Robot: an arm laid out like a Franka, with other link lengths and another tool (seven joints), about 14 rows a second.
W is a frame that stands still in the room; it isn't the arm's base.
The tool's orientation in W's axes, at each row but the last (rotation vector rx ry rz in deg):
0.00, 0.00, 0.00
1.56, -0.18, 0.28
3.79, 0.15, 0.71
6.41, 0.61, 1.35
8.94, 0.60, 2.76
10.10, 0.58, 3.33
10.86, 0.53, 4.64
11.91, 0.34, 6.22
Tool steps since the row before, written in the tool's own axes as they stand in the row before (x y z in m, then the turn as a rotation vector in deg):
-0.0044, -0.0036, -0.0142, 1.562, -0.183, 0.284
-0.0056, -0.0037, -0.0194, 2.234, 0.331, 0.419
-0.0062, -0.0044, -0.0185, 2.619, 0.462, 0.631
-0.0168, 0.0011, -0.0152, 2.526, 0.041, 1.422
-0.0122, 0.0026, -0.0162, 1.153, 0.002, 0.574
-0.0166, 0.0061, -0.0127, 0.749, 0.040, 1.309
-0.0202, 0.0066, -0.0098, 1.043, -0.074, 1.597
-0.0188, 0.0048, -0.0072, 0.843, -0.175, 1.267
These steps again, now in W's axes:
-0.0044, -0.0036, -0.0142, 1.562, -0.183, 0.284
-0.0055, -0.0032, -0.0195, 2.231, 0.330, 0.435
-0.0062, -0.0032, -0.0187, 2.615, 0.452, 0.654
-0.0170, 0.0024, -0.0148, 2.541, -0.057, 1.394
-0.0125, 0.0045, -0.0155, 1.160, -0.031, 0.560
-0.0171, 0.0072, -0.0113, 0.765, -0.146, 1.292
-0.0208, 0.0067, -0.0083, 1.072, -0.288, 1.553
-0.0193, 0.0041, -0.0062, 0.878, -0.340, 1.208

